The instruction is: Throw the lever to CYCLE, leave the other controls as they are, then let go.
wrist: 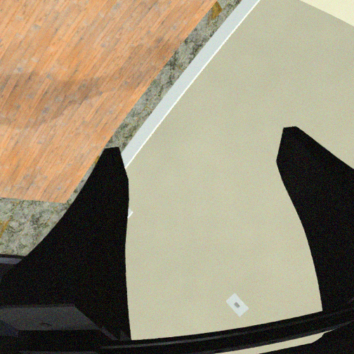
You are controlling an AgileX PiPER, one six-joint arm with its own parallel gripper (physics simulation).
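Observation:
My gripper (202,153) is open in the wrist view, its two black fingers wide apart with nothing between them. The lever, its CYCLE mark and the other controls do not show in this view. Behind the fingers is a plain beige surface that looks like a wall (210,200).
A white strip (192,70) runs diagonally along the edge of the beige surface. Beside it are a mottled grey-green stone band (145,110) and an orange wood-grained surface (65,60) at the upper left. A small white plate (242,309) with a grey spot shows low on the beige surface.

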